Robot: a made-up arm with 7 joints. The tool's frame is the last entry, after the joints.
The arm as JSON. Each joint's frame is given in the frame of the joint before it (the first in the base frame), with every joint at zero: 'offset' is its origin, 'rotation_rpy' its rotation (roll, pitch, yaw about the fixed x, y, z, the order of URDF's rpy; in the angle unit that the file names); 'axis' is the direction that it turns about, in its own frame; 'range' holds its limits. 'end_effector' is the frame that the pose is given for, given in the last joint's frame.
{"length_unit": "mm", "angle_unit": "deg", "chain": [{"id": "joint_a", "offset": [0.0, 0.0, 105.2], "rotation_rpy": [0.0, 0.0, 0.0], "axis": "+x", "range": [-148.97, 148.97]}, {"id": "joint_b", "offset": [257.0, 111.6, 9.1], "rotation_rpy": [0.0, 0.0, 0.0], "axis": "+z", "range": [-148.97, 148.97]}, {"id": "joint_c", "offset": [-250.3, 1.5, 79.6], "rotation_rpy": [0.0, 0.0, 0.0], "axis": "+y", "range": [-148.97, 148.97]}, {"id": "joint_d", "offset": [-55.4, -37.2, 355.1], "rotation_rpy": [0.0, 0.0, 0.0], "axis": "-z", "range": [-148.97, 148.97]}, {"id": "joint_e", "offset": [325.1, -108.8, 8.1], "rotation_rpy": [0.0, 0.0, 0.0], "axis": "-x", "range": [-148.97, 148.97]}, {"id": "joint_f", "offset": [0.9, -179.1, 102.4], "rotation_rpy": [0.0, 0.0, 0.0], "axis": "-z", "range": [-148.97, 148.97]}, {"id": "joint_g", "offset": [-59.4, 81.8, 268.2], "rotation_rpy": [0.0, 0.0, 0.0], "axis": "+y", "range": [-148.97, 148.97]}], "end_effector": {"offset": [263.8, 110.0, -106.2], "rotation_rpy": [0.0, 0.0, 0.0]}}
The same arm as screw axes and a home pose.
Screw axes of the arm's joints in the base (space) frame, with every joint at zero. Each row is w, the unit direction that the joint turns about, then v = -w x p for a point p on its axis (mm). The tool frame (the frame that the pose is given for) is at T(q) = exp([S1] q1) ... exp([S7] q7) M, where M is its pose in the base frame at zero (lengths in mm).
S1: w 1 0 0 v 0.0 105.2 0.0
S2: w 0 0 1 v 111.6 -257.0 0.0
S3: w 0 1 0 v -193.9 0.0 6.7
S4: w 0 0 -1 v -75.9 -48.7 0.0
S5: w -1 0 0 v 0.0 -557.1 -32.9
S6: w 0 0 -1 v 212.0 277.3 0.0
S7: w 0 1 0 v -927.7 0.0 217.9
M: xyz 481.7 -20.2 821.5 (mm) rpy 0.00 0.00 0.00 (deg, as in URDF)
Joint limits (deg, base to tool): -148.97..148.97 -148.97..148.97 -148.97..148.97 -148.97..148.97 -148.97..148.97 -148.97..148.97 -148.97..148.97

